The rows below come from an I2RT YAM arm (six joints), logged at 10 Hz.
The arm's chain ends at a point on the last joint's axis. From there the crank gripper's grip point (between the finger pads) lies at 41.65 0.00 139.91 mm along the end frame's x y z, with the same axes.
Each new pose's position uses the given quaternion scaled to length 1; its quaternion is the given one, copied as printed.
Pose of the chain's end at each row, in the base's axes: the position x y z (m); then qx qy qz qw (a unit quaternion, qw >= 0):
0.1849 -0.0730 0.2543 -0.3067 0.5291 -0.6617 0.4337
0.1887 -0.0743 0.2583 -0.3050 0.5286 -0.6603 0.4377
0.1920 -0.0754 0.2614 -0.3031 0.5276 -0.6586 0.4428
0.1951 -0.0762 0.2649 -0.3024 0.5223 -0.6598 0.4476
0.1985 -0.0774 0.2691 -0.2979 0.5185 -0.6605 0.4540
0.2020 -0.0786 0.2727 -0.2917 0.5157 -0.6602 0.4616
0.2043 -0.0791 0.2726 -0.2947 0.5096 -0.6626 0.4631
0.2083 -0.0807 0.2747 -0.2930 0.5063 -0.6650 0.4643
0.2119 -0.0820 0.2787 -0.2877 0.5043 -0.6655 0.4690
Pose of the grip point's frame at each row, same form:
0.2878 -0.1712 0.2873 -0.3067 0.5291 -0.6617 0.4337
0.2918 -0.1721 0.2915 -0.3050 0.5286 -0.6603 0.4377
0.2956 -0.1727 0.2949 -0.3031 0.5276 -0.6586 0.4428
0.2990 -0.1725 0.3000 -0.3024 0.5223 -0.6598 0.4476
0.3023 -0.1732 0.3057 -0.2979 0.5185 -0.6605 0.4540
0.3057 -0.1741 0.3106 -0.2917 0.5157 -0.6602 0.4616
0.3084 -0.1735 0.3122 -0.2947 0.5096 -0.6626 0.4631
0.3121 -0.1749 0.3155 -0.2930 0.5063 -0.6650 0.4643
0.3152 -0.1762 0.3205 -0.2877 0.5043 -0.6655 0.4690

